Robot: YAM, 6 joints.
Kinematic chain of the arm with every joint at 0, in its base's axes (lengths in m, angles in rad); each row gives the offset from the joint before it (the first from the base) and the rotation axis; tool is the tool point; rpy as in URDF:
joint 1: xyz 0 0 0.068 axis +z
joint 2: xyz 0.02 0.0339 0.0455 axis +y
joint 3: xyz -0.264 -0.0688 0 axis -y
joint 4: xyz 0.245 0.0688 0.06 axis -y
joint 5: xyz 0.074 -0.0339 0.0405 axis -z
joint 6: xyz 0.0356 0 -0.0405 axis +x
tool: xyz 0 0 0 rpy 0 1.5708 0
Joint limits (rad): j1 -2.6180..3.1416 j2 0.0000..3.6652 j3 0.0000..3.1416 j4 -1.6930..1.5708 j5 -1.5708..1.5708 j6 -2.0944..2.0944
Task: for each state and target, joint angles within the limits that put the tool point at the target. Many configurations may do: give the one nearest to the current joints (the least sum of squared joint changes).
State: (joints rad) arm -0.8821 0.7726 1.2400 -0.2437 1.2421 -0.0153
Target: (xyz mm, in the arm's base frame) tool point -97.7 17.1 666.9
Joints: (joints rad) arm -0.4908 0.9379 2.1846 0.0951 1.0547 -0.0153
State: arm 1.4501 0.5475 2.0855 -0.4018 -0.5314 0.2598
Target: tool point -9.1 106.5 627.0
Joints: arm 1.4900 1.1067 1.9764 -0.3564 -0.5193 0.2598
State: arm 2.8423 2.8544 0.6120 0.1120 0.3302 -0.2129
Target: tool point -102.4 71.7 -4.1
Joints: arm 2.6657 2.0777 0.3359 -0.2362 0.4921 -0.2129
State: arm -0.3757 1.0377 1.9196 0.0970 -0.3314 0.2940
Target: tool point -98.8 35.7 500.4
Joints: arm -0.2347 0.2384 1.3305 -0.2614 -0.3363 0.2940
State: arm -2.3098 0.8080 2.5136 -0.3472 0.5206 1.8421
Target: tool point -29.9 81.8 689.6
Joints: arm -1.4974 1.0856 2.5054 -0.2785 0.7330 1.8421
